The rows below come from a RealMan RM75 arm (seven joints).
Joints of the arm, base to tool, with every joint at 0 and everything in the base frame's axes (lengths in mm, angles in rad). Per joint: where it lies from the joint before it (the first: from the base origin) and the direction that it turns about. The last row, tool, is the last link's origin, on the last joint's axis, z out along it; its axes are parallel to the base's.
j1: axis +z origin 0 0 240.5
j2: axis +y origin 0 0 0
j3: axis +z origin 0 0 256
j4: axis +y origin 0 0 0
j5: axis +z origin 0 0 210
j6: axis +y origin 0 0 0
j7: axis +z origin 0 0 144
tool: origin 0 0 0
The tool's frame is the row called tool.
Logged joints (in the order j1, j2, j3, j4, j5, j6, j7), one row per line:
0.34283, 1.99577, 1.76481, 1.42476, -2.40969, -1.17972, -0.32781
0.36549, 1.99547, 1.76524, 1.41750, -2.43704, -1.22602, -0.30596
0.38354, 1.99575, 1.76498, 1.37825, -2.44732, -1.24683, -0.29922
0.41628, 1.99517, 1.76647, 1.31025, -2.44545, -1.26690, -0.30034
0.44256, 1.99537, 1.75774, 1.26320, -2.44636, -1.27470, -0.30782
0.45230, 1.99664, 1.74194, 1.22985, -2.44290, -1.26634, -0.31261
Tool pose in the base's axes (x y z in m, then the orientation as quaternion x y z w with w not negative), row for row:
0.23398, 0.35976, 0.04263, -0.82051, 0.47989, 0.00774, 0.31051
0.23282, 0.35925, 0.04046, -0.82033, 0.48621, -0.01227, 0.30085
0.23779, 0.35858, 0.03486, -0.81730, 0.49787, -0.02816, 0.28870
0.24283, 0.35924, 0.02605, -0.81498, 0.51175, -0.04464, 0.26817
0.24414, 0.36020, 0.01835, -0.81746, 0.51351, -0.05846, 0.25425
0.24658, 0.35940, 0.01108, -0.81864, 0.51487, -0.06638, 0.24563
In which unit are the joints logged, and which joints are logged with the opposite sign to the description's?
The joints are logged in radians. Opposite sign: j6.
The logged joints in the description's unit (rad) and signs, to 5 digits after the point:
0.34283, 1.99577, 1.76481, 1.42476, -2.40969, 1.17972, -0.32781
0.36549, 1.99547, 1.76524, 1.41750, -2.43704, 1.22602, -0.30596
0.38354, 1.99575, 1.76498, 1.37825, -2.44732, 1.24683, -0.29922
0.41628, 1.99517, 1.76647, 1.31025, -2.44545, 1.26690, -0.30034
0.44256, 1.99537, 1.75774, 1.26320, -2.44636, 1.27470, -0.30782
0.45230, 1.99664, 1.74194, 1.22985, -2.44290, 1.26634, -0.31261

